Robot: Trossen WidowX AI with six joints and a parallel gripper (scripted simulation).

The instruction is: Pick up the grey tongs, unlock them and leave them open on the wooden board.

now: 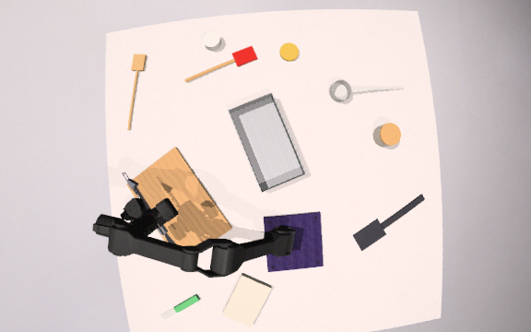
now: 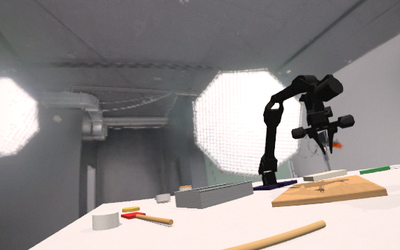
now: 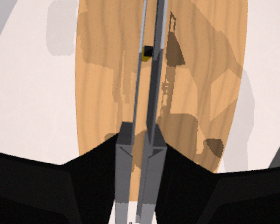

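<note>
Right now my gripper tip is 100 mm above the wooden board, 30 mm to the left of it and 20 mm short of it. From my gripper tip the other things lie so: cream block (320 mm behind, 290 mm to the right, 90 mm below); yellow slider (40 mm ahead, 40 mm above, 30 mm to the left); grey roasting tin (350 mm to the right, 260 mm ahead, 80 mm below).
</note>
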